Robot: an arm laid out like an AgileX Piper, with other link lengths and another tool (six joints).
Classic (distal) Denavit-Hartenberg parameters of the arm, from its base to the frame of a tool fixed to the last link. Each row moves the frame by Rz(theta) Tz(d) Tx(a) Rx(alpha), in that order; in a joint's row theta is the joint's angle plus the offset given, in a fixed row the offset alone. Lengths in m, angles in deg.
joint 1: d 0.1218; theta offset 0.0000; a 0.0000; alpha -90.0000
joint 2: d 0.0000; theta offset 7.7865; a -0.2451; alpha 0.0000
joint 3: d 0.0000; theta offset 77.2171; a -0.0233; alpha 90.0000
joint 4: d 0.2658; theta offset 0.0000; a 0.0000; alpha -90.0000
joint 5: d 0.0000; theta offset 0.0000; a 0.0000; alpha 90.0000
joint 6: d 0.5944; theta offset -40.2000; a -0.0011; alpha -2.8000
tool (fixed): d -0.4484; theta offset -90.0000; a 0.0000; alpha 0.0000
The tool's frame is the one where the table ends.
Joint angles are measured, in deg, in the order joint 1, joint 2, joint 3, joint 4, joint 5, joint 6. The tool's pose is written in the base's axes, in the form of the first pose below.
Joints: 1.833, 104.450, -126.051, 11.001, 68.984, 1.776
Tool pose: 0.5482, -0.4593, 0.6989, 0.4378; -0.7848, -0.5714, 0.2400, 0.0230; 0.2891, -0.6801, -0.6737, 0.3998; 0, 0, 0, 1
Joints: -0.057, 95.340, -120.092, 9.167, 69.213, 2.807
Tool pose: 0.4862, -0.4593, 0.7434, 0.3975; -0.8109, -0.5541, 0.1880, 0.0041; 0.3256, -0.6942, -0.6419, 0.4296; 0, 0, 0, 1
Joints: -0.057, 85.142, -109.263, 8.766, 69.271, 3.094
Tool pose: 0.4851, -0.4717, 0.7363, 0.3550; -0.8133, -0.5528, 0.1817, 0.0032; 0.3213, -0.6870, -0.6518, 0.4317; 0, 0, 0, 1
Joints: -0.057, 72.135, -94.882, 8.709, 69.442, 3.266
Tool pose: 0.4921, -0.4914, 0.7186, 0.3007; -0.8146, -0.5510, 0.1810, 0.0031; 0.3070, -0.6745, -0.6715, 0.4196; 0, 0, 0, 1
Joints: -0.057, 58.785, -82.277, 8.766, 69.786, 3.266
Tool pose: 0.4909, -0.4859, 0.7231, 0.2449; -0.8142, -0.5513, 0.1823, 0.0033; 0.3101, -0.6782, -0.6663, 0.4069; 0, 0, 0, 1
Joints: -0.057, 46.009, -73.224, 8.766, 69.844, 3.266
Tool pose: 0.4702, -0.4415, 0.7642, 0.1929; -0.8140, -0.5515, 0.1823, 0.0034; 0.3409, -0.7078, -0.6187, 0.4018; 0, 0, 0, 1
